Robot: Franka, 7 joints.
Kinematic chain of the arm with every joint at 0, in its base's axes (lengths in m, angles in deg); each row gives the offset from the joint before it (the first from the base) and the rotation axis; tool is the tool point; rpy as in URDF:
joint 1: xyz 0 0 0.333 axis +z
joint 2: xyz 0 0 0 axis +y
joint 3: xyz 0 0 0.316 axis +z
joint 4: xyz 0.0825 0 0 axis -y
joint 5: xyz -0.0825 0 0.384 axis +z
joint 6: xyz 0 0 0 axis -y
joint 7: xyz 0.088 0 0 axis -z
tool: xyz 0 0 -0.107 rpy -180 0 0
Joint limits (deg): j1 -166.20..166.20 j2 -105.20..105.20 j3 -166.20..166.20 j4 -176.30..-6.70 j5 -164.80..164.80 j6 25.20..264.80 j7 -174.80..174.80
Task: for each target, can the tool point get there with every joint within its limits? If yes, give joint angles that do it. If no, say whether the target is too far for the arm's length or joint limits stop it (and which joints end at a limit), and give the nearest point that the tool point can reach.
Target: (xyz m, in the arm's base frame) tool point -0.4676 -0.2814 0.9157
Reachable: yes | joints 77.32 -31.47 105.57 -43.60 -65.45 95.63 147.07
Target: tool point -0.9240 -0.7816 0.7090
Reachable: no: too far | nearest point -0.6255 -0.5291 0.5875 | short by 0.409 m
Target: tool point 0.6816 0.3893 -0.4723
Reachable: no: too far | nearest point 0.5298 0.3026 -0.2483 | short by 0.284 m
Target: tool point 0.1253 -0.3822 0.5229
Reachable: yes | joints -111.76 -16.16 39.53 -114.87 -9.83 61.70 -133.27
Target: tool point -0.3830 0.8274 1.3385
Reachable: no: too far | nearest point -0.2421 0.5230 0.9685 | short by 0.499 m
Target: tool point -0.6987 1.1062 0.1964
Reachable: no: too far | nearest point -0.4557 0.7214 0.2439 | short by 0.458 m
